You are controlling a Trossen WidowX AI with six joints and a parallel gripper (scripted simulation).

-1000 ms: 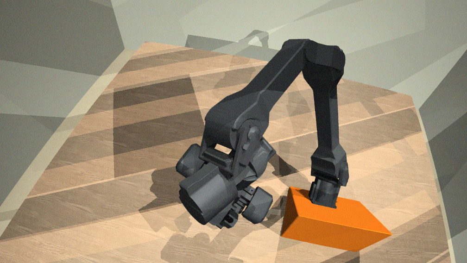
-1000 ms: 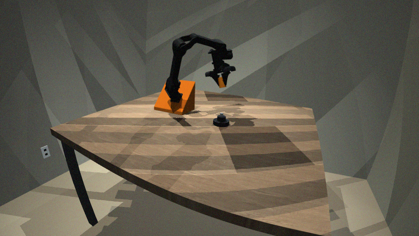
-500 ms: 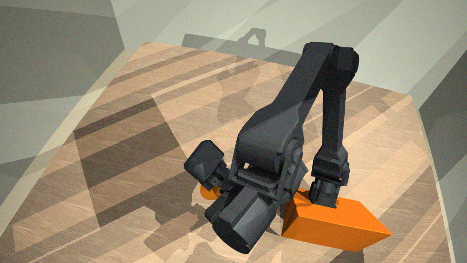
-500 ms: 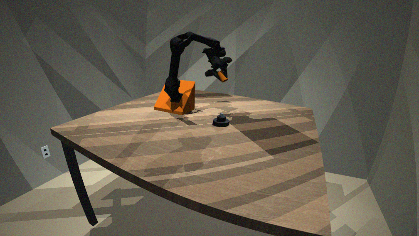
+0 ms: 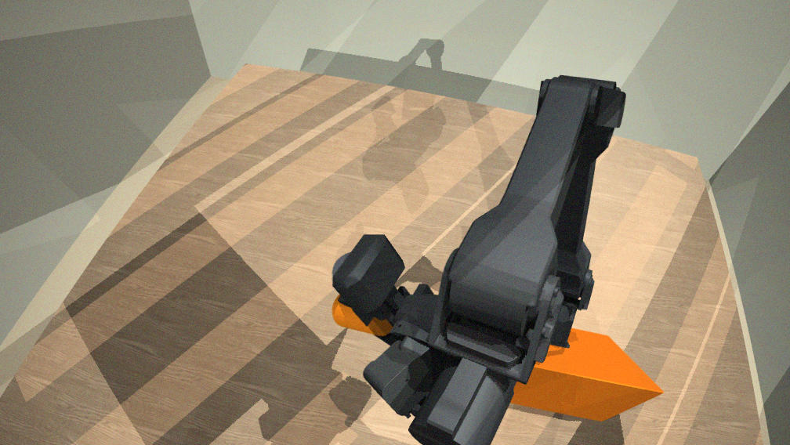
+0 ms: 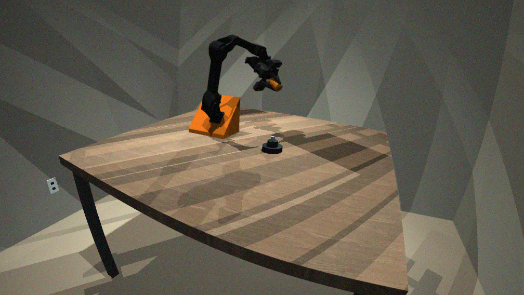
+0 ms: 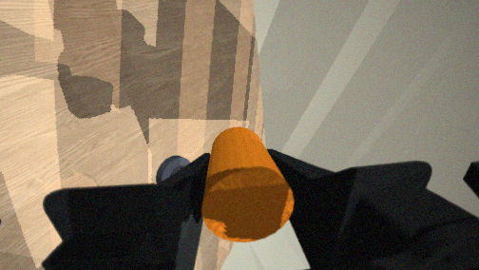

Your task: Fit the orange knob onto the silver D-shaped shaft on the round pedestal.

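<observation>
Right now the orange knob is 30 mm behind my gripper tip, 20 mm above it and 10 mm to the left of it. From my gripper tip the other things lie so: round pedestal 210 mm below, 170 mm to the right, 60 mm ahead.
</observation>
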